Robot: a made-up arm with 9 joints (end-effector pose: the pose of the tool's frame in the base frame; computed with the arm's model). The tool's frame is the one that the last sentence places. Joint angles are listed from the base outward.
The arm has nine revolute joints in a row. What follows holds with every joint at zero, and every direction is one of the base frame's.
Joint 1 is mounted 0.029 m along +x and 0.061 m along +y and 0.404 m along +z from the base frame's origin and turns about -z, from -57.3 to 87.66 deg.
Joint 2 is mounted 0.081 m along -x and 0.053 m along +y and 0.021 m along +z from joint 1 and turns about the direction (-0.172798, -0.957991, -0.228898), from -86.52 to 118.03 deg.
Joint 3 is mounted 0.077 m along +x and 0.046 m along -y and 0.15 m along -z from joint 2 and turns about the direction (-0.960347, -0.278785, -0.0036), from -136.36 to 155.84 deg.
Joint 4 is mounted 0.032 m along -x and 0.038 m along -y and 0.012 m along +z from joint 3 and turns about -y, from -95.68 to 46.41 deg.
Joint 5 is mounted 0.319 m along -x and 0.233 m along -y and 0.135 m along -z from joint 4 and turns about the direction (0.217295, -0.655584, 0.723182), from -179.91 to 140.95 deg.
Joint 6 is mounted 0.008 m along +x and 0.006 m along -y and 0.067 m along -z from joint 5 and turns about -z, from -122.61 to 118.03 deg.
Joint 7 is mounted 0.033 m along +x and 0.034 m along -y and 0.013 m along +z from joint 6 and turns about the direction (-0.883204, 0.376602, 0.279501), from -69.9 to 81.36 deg.
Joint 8 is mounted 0.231 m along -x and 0.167 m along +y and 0.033 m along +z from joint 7 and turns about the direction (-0.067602, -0.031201, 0.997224), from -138.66 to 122.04 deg.
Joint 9 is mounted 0.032 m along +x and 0.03 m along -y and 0.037 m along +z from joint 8 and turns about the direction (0.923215, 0.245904, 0.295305), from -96.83 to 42.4 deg.
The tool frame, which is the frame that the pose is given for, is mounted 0.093 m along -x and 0.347 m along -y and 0.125 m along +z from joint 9; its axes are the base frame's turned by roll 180, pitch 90 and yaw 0 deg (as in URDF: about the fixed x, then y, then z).
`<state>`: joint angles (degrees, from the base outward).
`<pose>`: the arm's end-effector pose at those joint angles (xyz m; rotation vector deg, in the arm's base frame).
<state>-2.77 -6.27 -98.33 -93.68 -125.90 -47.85 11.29 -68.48 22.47</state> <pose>0.3988 -0.0154 0.0379 -35.49 -16.14 -85.57</pose>
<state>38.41 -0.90 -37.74 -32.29 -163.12 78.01 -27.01 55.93 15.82</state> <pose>-0.2628 -0.0042 0.2319 -96.79 -94.18 -111.24</pose>
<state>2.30 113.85 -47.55 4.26 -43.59 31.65 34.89 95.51 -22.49</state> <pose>0.2024 -0.2412 0.5270 124.78 0.70 -36.52</pose>
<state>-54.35 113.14 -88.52 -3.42 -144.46 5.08 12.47 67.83 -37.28</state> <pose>0.5099 0.2449 0.4319 54.98 52.09 -81.18</pose>
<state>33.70 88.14 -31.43 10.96 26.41 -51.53 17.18 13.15 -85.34</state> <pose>-0.2297 -0.4809 -0.2914 58.01 -84.56 86.48</pose>
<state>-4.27 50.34 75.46 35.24 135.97 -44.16 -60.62 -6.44 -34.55</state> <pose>-0.1637 0.0938 0.6318 -1.39 19.36 -19.04</pose>
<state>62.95 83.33 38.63 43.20 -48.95 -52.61 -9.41 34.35 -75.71</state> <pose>-0.4016 0.1178 -0.1099 1.49 -122.77 23.24</pose>
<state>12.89 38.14 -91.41 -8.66 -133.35 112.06 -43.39 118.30 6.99</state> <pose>0.0666 -0.1586 -0.1375 -1.23 -11.13 -164.34</pose>
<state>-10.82 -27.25 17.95 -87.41 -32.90 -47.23 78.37 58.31 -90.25</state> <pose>0.3124 0.1800 0.7503 5.58 124.23 -43.25</pose>
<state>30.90 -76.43 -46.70 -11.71 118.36 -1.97 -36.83 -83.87 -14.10</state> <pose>-0.9934 0.3638 0.5453 9.43 -43.37 38.86</pose>
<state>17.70 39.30 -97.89 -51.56 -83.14 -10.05 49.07 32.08 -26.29</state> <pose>0.1194 -0.0788 0.1090 5.44 72.44 -86.79</pose>
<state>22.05 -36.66 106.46 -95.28 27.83 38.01 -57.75 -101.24 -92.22</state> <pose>0.1577 0.7368 0.5260 58.61 115.20 -9.88</pose>
